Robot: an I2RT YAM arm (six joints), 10 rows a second.
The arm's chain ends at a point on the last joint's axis. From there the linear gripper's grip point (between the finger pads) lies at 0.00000 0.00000 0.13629 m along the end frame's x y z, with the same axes.
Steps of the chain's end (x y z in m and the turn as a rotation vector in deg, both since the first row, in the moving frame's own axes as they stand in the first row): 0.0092, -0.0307, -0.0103, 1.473, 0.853, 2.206; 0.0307, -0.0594, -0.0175, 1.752, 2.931, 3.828; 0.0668, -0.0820, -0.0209, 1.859, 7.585, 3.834; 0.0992, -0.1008, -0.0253, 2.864, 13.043, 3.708; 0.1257, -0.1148, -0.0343, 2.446, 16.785, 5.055; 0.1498, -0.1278, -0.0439, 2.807, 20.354, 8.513
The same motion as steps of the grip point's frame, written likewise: 0.0113, -0.0342, -0.0104, 1.473, 0.853, 2.206; 0.0378, -0.0633, -0.0177, 1.752, 2.931, 3.828; 0.0849, -0.0858, -0.0222, 1.859, 7.585, 3.834; 0.1301, -0.1065, -0.0290, 2.864, 13.043, 3.708; 0.1652, -0.1188, -0.0402, 2.446, 16.785, 5.055; 0.1975, -0.1308, -0.0526, 2.807, 20.354, 8.513
